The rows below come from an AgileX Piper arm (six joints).
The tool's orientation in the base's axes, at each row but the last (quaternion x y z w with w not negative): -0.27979 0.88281 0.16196 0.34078; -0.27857 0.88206 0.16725 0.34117; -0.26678 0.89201 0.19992 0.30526; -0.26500 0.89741 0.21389 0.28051; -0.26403 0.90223 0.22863 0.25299
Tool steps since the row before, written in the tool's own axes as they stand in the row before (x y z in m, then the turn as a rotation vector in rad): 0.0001 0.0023 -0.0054 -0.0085 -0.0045 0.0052; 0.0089 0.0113 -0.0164 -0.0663 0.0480 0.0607; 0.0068 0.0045 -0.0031 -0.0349 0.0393 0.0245; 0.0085 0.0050 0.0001 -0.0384 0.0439 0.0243; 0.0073 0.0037 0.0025 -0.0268 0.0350 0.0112
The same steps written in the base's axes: -0.0042 -0.0008 0.0040 0.0106 0.0022 0.0017; -0.0206 -0.0024 0.0067 0.0424 0.0923 0.0079; -0.0086 -0.0005 -0.0013 0.0107 0.0556 0.0124; -0.0089 0.0009 -0.0041 0.0103 0.0603 0.0158; -0.0067 0.0015 -0.0051 0.0027 0.0422 0.0166
